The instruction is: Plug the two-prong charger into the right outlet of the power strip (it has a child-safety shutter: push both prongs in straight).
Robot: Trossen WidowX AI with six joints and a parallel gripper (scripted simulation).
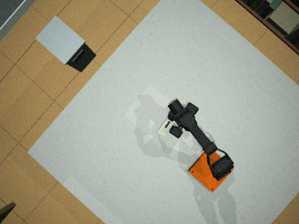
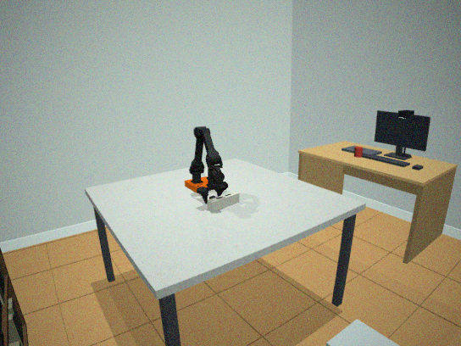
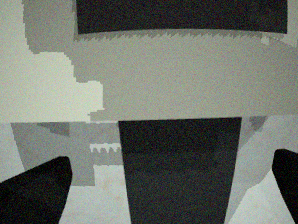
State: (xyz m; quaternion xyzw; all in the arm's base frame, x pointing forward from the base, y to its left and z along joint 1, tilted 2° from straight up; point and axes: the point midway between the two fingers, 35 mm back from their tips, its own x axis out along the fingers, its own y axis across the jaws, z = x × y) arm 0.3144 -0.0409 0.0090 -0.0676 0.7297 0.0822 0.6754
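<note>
The black two-prong charger lies 3 cm ahead of my gripper tip, 1 cm to the left of it and 1 cm above it.
</note>
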